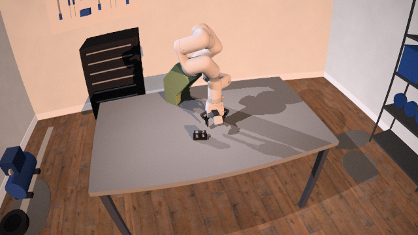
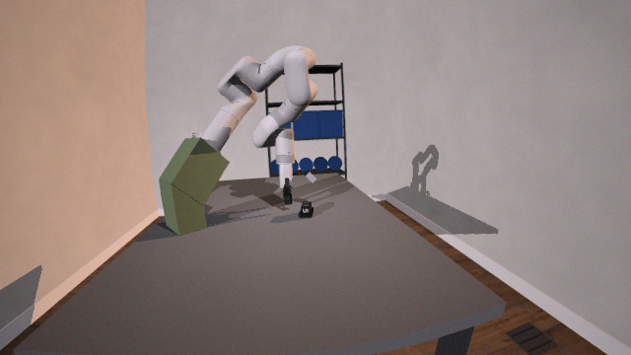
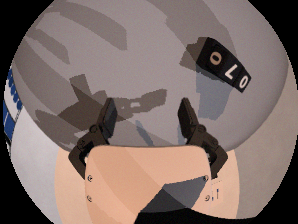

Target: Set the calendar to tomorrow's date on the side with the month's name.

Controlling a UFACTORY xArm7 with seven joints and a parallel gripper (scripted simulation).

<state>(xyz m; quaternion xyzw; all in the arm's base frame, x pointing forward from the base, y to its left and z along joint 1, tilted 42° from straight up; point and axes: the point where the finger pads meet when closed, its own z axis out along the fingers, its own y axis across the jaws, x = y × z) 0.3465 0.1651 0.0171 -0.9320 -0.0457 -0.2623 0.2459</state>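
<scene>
The black calendar tray lies 90 mm to the right of my hand, 90 mm ahead of it and 30 mm below it.
</scene>
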